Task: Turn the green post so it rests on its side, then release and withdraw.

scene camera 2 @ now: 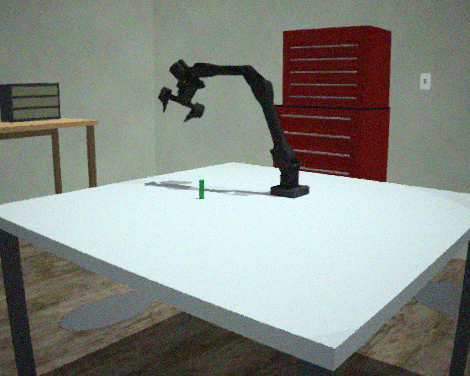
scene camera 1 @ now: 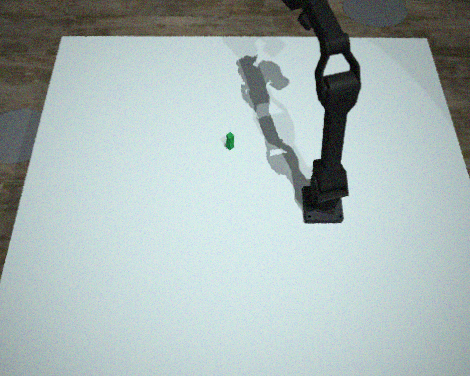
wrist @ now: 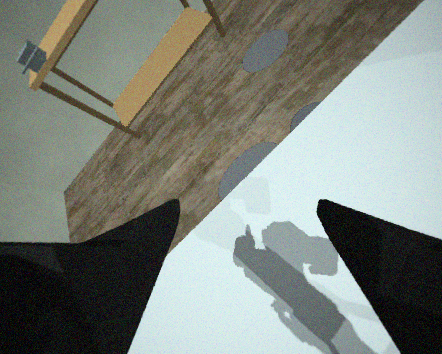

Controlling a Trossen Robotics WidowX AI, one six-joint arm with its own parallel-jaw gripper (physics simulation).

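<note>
The small green post (scene camera 1: 230, 141) (scene camera 2: 201, 189) stands upright on the white table (scene camera 1: 150, 250) (scene camera 2: 240, 250) (wrist: 400, 125), to the left of the arm's base in both scene views. The post does not show in the wrist view. My gripper (scene camera 2: 175, 116) (wrist: 247, 205) is open and empty. In scene camera 2 it hangs high above the table, well above the post and apart from it. In scene camera 1 the gripper lies beyond the top of the view.
The arm's base (scene camera 1: 323, 212) (scene camera 2: 290, 190) is on the table. The arm's shadow falls on the table beside the post. A red tool cabinet (scene camera 2: 335, 75) stands behind the table, and a wooden bench (scene camera 2: 75, 122) (wrist: 162, 65) stands off to the side.
</note>
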